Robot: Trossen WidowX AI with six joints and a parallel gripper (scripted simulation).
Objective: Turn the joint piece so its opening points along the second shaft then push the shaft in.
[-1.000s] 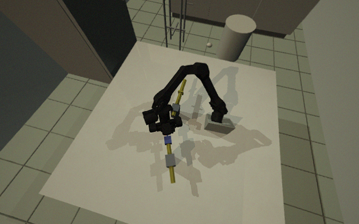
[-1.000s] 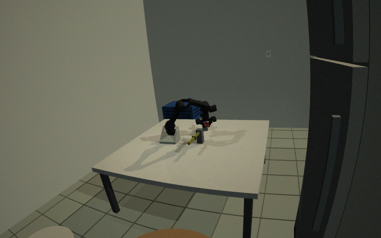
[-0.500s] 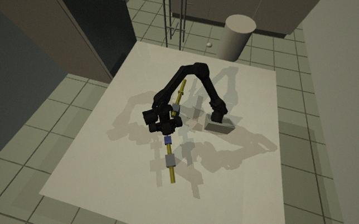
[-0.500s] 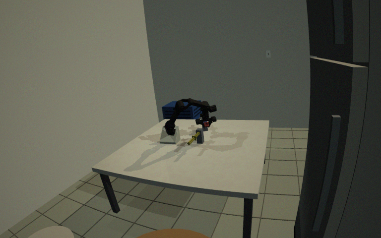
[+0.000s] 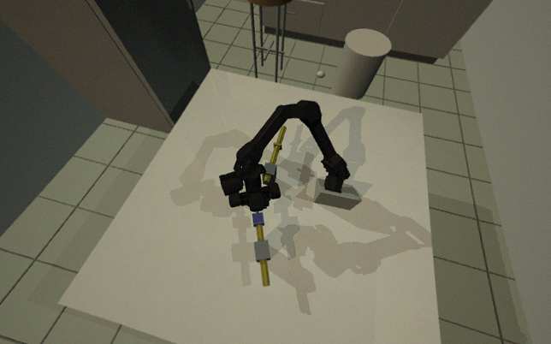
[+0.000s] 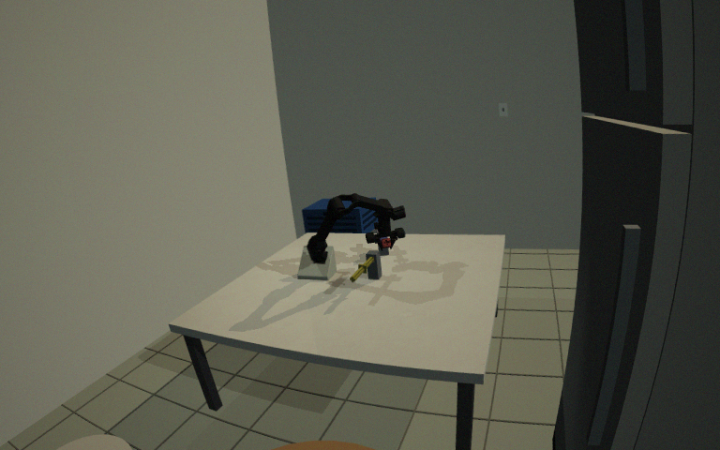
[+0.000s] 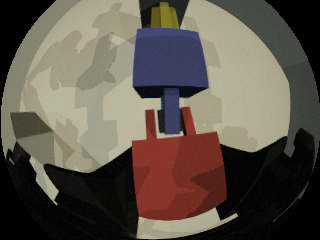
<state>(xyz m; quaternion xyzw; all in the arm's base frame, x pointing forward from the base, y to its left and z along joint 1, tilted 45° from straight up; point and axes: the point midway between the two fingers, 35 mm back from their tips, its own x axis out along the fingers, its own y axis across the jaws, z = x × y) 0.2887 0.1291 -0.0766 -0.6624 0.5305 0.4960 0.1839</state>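
Now: the red square joint piece 10 mm to the right of my gripper tip and 40 mm above it.
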